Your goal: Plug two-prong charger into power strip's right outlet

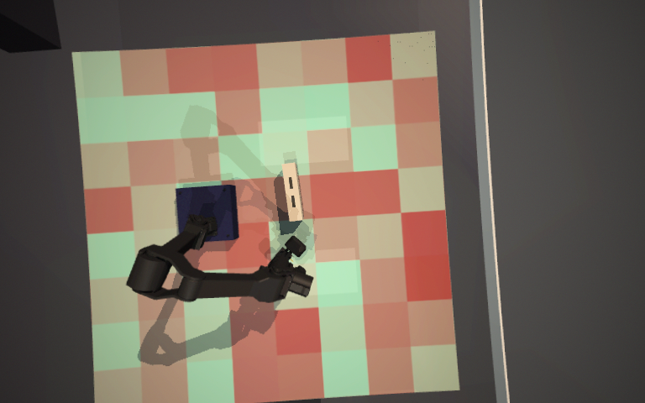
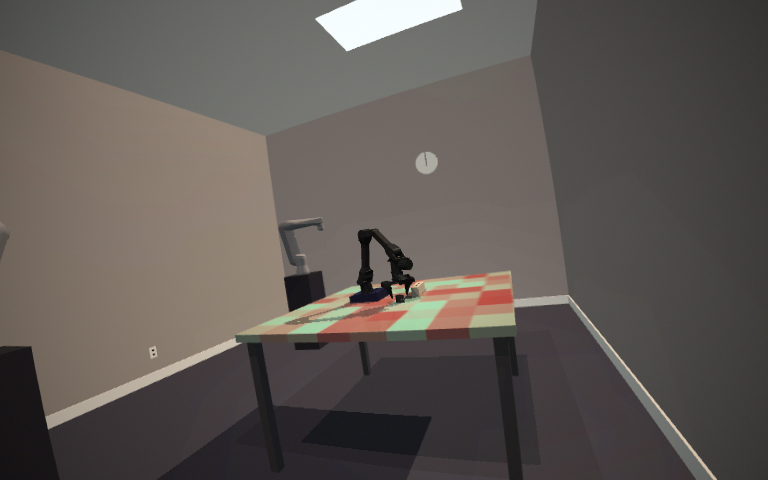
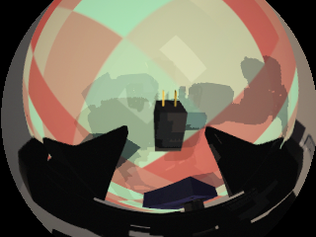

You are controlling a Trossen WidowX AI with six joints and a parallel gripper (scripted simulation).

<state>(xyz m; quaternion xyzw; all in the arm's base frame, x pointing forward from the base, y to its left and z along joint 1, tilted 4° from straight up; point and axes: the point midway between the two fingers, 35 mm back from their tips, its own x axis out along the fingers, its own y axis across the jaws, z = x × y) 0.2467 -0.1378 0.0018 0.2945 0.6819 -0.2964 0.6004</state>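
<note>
My gripper tip is 1 cm short of the dark grey charger, 1 cm to the left of it and 1 cm above it.
</note>
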